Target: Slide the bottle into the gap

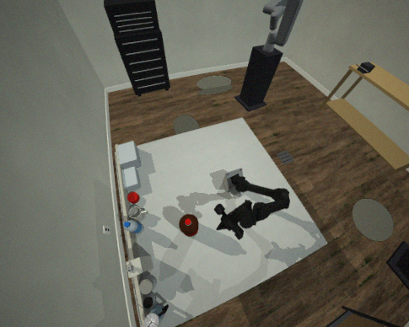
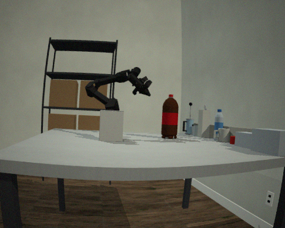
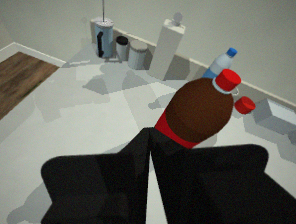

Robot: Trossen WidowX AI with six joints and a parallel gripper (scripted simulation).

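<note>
The brown cola bottle lies 140 mm ahead of my hand, 100 mm to the right of it and 160 mm below it. Also, from my hand: french press: 490 mm ahead, 230 mm to the left, 180 mm below; then water bottle: 460 mm ahead, 260 mm to the right, 210 mm below.
</note>
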